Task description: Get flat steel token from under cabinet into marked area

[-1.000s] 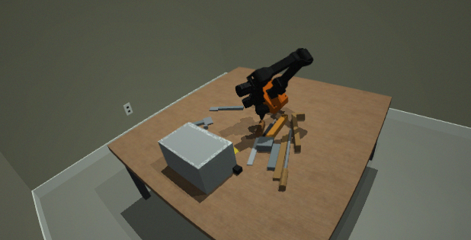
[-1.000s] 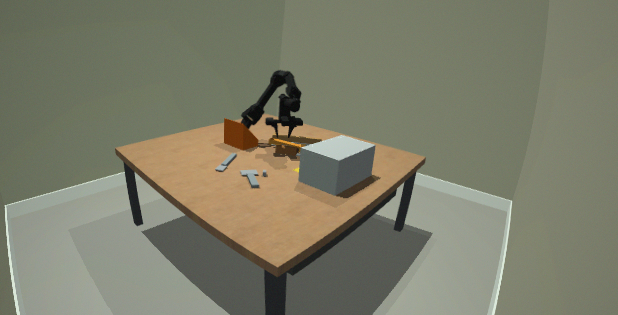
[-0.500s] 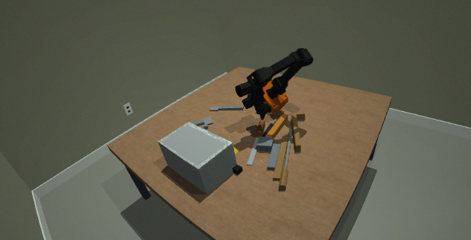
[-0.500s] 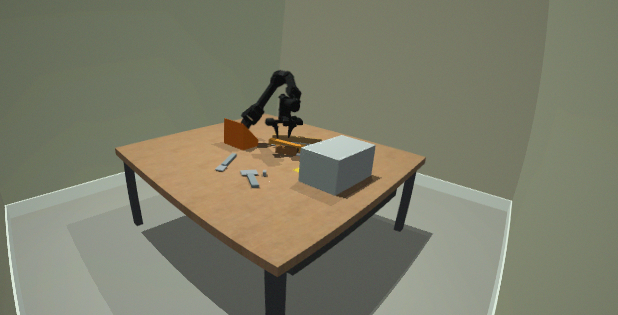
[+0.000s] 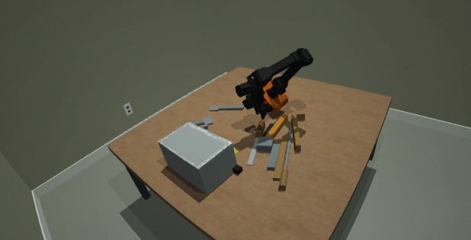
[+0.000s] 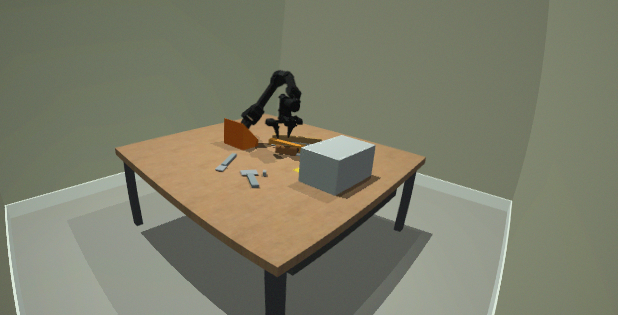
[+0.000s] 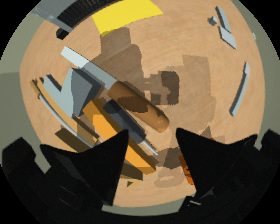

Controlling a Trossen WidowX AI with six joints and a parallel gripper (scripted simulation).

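My gripper tip is 7 cm to the right of the orange bar, 6 cm above it and 5 cm past it. Round my gripper tip: grey block (12 cm to the left, 9 cm ahead, 6 cm below); wooden stick (22 cm to the left, 10 cm ahead, 7 cm below); grey t-piece (33 cm to the right, 17 cm ahead, 7 cm below).
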